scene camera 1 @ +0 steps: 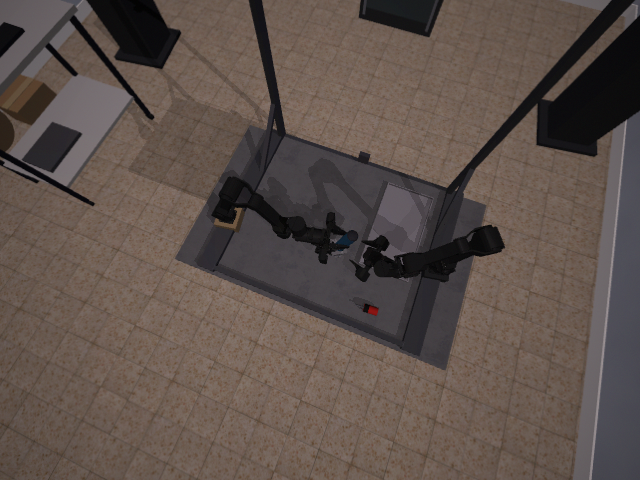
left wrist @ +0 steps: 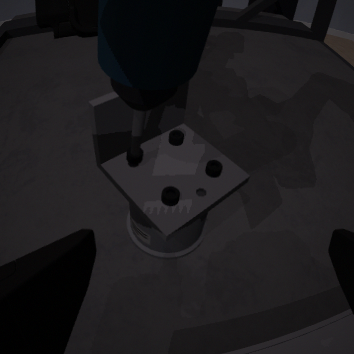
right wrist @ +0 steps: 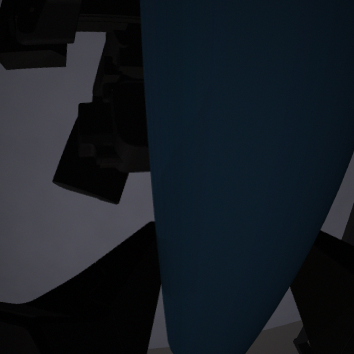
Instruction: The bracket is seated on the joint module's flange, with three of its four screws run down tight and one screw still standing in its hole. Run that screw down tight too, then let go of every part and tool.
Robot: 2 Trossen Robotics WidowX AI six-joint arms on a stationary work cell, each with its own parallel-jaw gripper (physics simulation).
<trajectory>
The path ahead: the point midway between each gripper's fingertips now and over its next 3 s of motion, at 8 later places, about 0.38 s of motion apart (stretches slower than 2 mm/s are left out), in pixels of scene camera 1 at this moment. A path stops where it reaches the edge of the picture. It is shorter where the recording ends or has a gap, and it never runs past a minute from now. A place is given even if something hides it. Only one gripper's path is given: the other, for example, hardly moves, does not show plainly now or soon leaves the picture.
The left gripper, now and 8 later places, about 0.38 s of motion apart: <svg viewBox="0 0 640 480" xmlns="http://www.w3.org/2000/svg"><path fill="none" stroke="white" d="M355 250L352 256L348 264L347 265L348 264L349 263L349 263L350 262L350 262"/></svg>
</trajectory>
